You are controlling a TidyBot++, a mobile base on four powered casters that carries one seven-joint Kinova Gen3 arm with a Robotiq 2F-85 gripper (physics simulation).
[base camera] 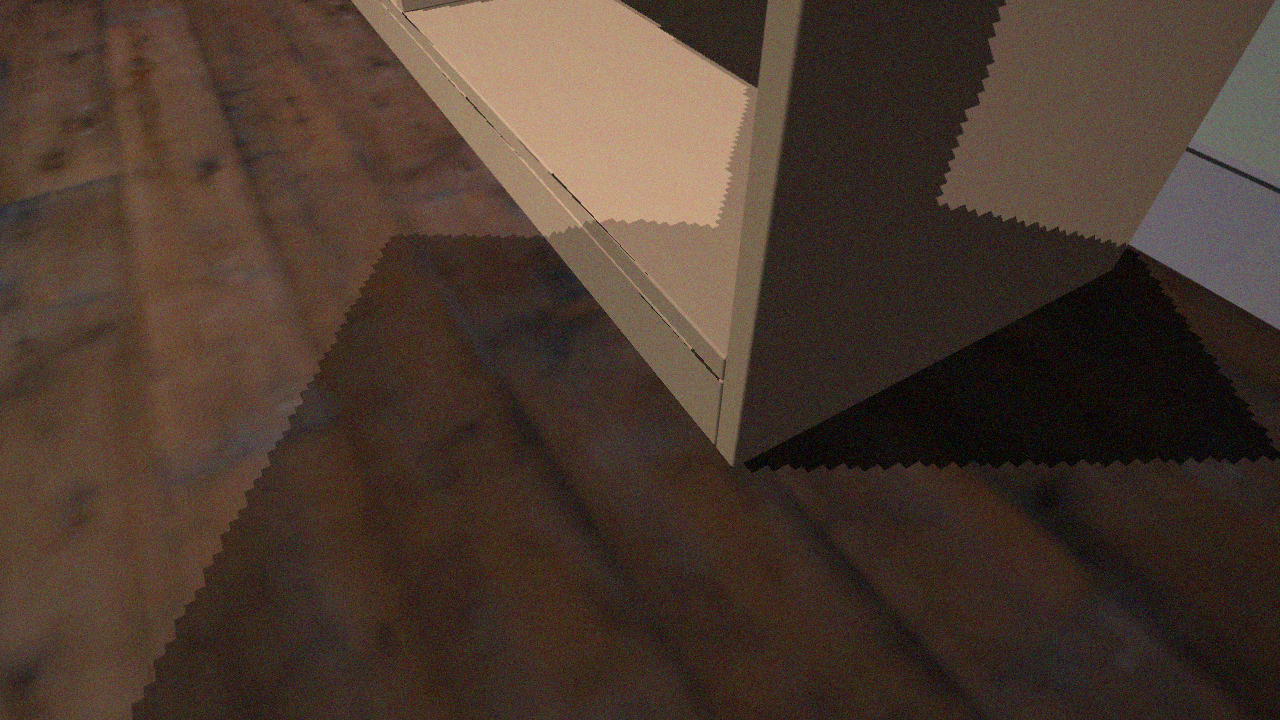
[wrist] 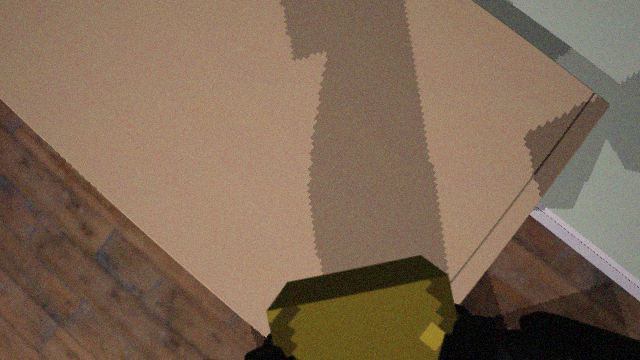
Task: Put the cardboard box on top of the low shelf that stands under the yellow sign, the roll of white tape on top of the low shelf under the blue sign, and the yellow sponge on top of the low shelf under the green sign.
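Places are measured from the arm's base along level axes (x left, y back, z up), in centimetres.
Pixels of known places: gripper, fingertip midpoint: (wrist: 365,328).
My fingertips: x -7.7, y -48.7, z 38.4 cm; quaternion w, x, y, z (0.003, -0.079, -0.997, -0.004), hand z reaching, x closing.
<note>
Behind a point stands the place of what it marks.
The yellow sponge (wrist: 365,320) {y -50.2, x -8.0, z 42.2 cm} is at the bottom of the wrist view, between the black fingers. My gripper (wrist: 365,328) {y -48.7, x -7.7, z 38.4 cm} is shut on the sponge and holds it over the near right corner of a low shelf's top. The low shelf (base camera: 760,223) {y -35.3, x -3.9, z -22.3 cm} (wrist: 225,165) {y -60.8, x 0.8, z 21.4 cm} is pale wood; its flat top fills most of the wrist view, with a shadow band across it. In the base camera view its end panel and lowest compartment show. Whether the sponge touches the top cannot be told. The cardboard box, the white tape and the signs do not show.
The pale green wall (base camera: 1248,98) {y -58.0, x -39.7, z -26.9 cm} (wrist: 595,30) {y -62.1, x -36.9, z 20.7 cm} stands behind the shelf, with a light baseboard (base camera: 1190,241) {y -55.3, x -39.9, z -37.0 cm} (wrist: 590,250) {y -24.9, x -60.3, z -31.7 cm} along its foot. The brown wooden floor (base camera: 268,537) {y -29.2, x 22.0, z -39.7 cm} (wrist: 75,240) {y -67.0, x 65.3, z -39.6 cm} lies in front of the shelf and beside its end panel.
</note>
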